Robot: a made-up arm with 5 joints. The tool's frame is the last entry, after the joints.
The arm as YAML. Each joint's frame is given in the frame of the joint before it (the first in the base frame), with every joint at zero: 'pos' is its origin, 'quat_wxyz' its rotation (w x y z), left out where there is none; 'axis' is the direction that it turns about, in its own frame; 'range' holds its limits. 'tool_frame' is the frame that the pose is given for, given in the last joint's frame.
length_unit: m
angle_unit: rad
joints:
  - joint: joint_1
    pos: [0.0, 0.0, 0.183]
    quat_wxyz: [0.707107, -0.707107, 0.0, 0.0]
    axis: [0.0, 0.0, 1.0]
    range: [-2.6, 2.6]
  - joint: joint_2
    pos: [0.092, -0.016, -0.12]
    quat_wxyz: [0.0, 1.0, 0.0, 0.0]
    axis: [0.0, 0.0, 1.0]
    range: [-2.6, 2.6]
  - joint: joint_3
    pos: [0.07, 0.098, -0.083]
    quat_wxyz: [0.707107, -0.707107, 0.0, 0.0]
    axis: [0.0, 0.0, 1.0]
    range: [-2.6, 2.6]
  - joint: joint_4
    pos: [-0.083, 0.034, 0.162]
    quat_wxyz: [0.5, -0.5, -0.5, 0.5]
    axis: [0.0, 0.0, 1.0]
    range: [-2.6, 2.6]
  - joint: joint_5
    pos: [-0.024, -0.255, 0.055]
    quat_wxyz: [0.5, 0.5, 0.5, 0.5]
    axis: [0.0, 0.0, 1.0]
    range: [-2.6, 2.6]
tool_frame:
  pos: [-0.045, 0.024, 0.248]
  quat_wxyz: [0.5, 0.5, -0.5, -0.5]
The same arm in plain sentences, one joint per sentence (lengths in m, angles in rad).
The arm has five revolute joints in a row. What follows holds with every joint at zero, and every direction is one of the base frame's.
The first joint lies 0.183 m along +z from the base frame's origin and rotates about +y, from -2.6 to 2.6 rad.
The second joint lies 0.092 m along +x and 0.12 m along -y and 0.016 m along +z from the first joint and rotates about -y, from -2.6 to 2.6 rad.
The third joint lies 0.07 m along +x and 0.083 m along +y and 0.098 m along +z from the second joint and rotates about +z, from -2.6 to 2.6 rad.
The fourth joint lies 0.083 m along -x and 0.034 m along +y and 0.162 m along +z from the third joint and rotates about -x, from -2.6 to 2.6 rad.
The fifth joint lies 0.055 m along -x and 0.024 m along -y and 0.255 m along +z from the fourth joint and rotates about +y, from -2.6 to 2.6 rad.
The tool frame, which is the frame that the pose is given for, lies 0.024 m along -x and 0.248 m along +y and 0.045 m along +z from the fifth joint; its axes are parallel to the base frame's.

